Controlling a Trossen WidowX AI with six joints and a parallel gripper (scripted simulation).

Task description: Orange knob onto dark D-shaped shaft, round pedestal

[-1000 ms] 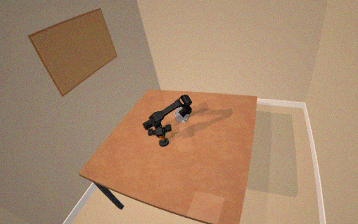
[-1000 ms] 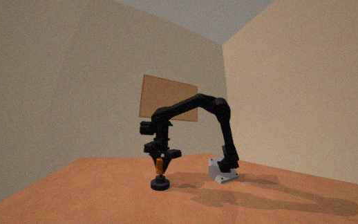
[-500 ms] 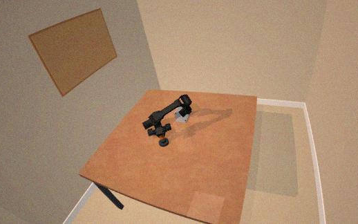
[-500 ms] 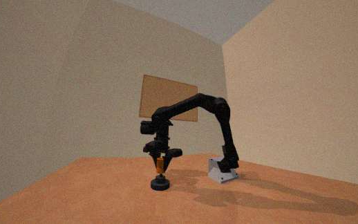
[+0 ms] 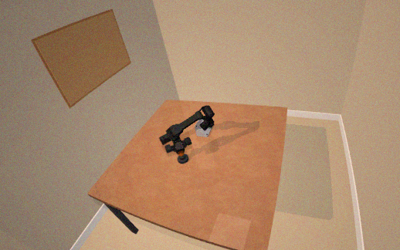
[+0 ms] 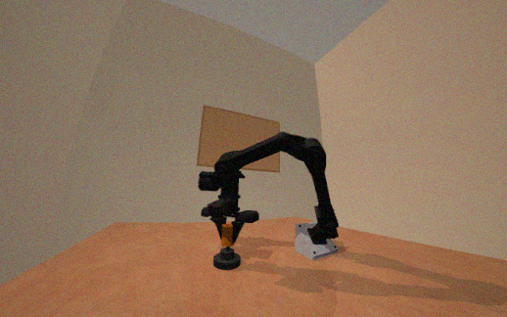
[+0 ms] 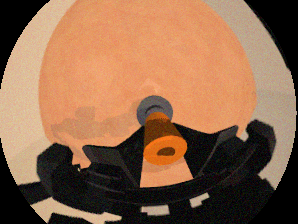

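My gripper tip is 20 mm below the orange knob. Also, from my gripper tip: round dark pedestal 40 mm below.
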